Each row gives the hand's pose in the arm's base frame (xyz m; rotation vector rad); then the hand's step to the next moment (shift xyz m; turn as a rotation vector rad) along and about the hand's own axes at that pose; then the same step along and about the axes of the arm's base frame.
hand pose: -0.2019 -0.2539 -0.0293 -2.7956 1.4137 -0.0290
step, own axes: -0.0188 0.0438 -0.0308 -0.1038 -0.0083 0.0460
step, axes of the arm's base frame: -0.0470 -0.0108 0.0298 -0.0539 0.0885 -0.0472
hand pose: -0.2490 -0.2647 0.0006 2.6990 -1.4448 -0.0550
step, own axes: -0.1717 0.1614 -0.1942 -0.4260 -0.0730 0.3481
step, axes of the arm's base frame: -0.2156 0.0641 0.2065 -0.1999 0.3762 -0.3557
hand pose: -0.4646 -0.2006 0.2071 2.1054 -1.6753 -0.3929
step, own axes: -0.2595 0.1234 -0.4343 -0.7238 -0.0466 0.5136
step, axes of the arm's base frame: 0.0366 0.2930 0.4289 -0.3694 0.6362 -0.4987
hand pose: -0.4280 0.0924 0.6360 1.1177 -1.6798 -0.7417
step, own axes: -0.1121 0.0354 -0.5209 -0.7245 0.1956 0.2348
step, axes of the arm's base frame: 0.4877 0.1263 0.1770 -0.1919 0.7382 -0.1913
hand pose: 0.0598 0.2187 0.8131 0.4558 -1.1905 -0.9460
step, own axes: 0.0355 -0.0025 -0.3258 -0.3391 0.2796 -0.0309
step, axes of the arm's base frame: 0.3024 -0.0848 -0.0936 0.1112 0.4263 0.0014
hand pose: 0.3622 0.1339 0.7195 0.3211 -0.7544 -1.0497
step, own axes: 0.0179 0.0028 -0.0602 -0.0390 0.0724 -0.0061
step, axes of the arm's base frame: 0.0487 -0.0206 -0.0339 0.0412 0.0681 0.0215
